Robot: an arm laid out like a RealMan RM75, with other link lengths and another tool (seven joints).
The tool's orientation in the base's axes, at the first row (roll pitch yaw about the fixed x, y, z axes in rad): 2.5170 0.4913 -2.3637
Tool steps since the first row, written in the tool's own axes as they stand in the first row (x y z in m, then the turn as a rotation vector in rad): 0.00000 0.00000 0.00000 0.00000 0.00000 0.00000; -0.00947 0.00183 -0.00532 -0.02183 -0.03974 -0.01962; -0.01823 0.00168 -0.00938 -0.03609 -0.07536 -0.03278; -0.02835 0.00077 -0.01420 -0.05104 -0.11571 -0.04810; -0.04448 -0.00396 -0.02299 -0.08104 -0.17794 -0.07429; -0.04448 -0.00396 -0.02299 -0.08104 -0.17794 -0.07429; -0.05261 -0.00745 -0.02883 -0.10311 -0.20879 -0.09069; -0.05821 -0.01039 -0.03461 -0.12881 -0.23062 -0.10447; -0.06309 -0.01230 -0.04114 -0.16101 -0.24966 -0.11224; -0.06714 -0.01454 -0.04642 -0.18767 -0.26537 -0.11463; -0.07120 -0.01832 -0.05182 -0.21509 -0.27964 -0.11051; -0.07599 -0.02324 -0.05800 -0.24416 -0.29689 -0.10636
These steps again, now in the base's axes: 0.00000 0.00000 0.00000 0.00000 0.00000 0.00000; 0.00528 0.00292 0.00922 0.04685 -0.01521 0.00384; 0.01146 0.00550 0.01618 0.08490 -0.02909 0.00162; 0.01917 0.00811 0.02393 0.12730 -0.04584 -0.00118; 0.03414 0.01025 0.03539 0.19741 -0.06914 -0.00038; 0.03414 0.01025 0.03539 0.19741 -0.06914 -0.00038; 0.04272 0.00994 0.04160 0.23715 -0.07857 0.00586; 0.04929 0.00831 0.04686 0.27191 -0.08050 0.01658; 0.05472 0.00612 0.05285 0.30779 -0.07322 0.02752; 0.05970 0.00415 0.05738 0.33690 -0.06439 0.03370; 0.06589 0.00151 0.06121 0.36448 -0.05009 0.03633; 0.07352 -0.00165 0.06535 0.39538 -0.03589 0.03819
